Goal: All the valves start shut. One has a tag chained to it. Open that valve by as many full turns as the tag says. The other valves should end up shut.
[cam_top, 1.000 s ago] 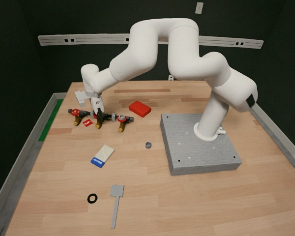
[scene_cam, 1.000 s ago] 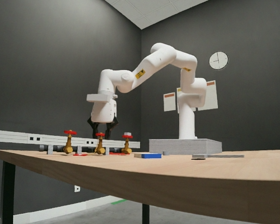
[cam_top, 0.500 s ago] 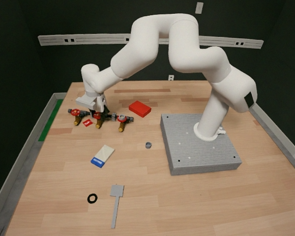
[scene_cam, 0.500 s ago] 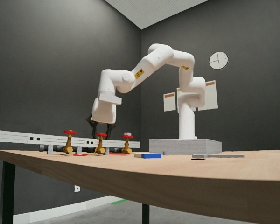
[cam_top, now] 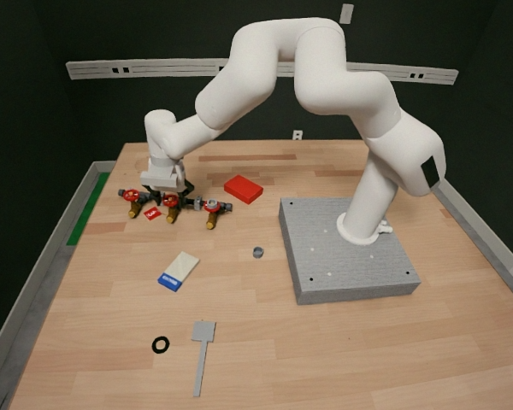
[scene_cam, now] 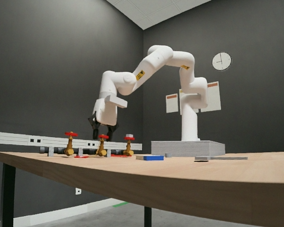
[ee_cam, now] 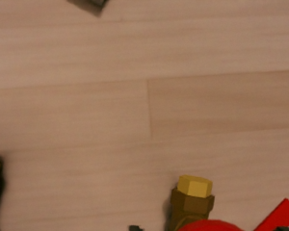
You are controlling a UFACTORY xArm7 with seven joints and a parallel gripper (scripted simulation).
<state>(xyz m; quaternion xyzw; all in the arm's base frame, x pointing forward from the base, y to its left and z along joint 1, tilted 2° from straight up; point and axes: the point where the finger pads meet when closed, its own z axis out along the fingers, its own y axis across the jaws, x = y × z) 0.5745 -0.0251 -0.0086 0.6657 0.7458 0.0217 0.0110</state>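
My gripper is now 8 cm short of the red tag, 2 cm to the left of it and 8 cm above it. Also, from my hand: blue box: 8 cm behind, 19 cm to the left, 8 cm below; then red block: 21 cm behind, 18 cm to the right, 7 cm below; then grey cap: 13 cm behind, 1 cm above.
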